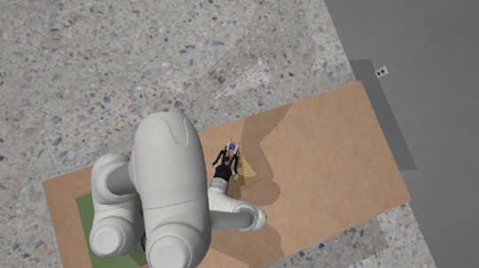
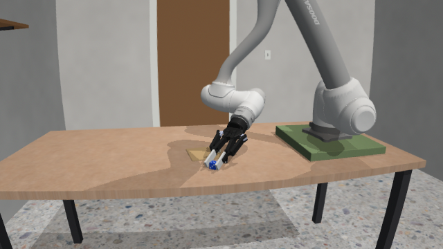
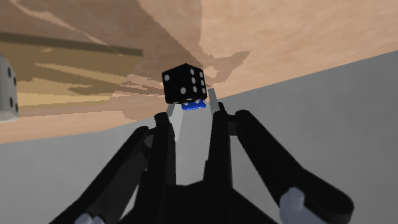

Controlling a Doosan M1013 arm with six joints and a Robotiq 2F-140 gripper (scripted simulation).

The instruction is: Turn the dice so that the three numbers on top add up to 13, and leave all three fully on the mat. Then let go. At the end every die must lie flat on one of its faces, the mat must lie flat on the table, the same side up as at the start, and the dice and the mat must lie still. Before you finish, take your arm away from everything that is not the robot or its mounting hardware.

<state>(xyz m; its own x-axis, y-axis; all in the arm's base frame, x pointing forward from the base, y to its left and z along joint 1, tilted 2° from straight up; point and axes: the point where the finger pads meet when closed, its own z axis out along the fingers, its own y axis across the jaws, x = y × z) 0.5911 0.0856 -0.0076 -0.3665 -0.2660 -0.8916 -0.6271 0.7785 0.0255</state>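
My hand is 20 mm above the blue die, 10 mm to the right of it and 10 mm short of it. The rest, counted from my hand: white die (140 mm to the right, 60 mm behind, 10 mm below); then tan mat (150 mm to the right, 30 mm below, 10 mm behind); then black die (50 mm behind, 40 mm to the right, 20 mm below).
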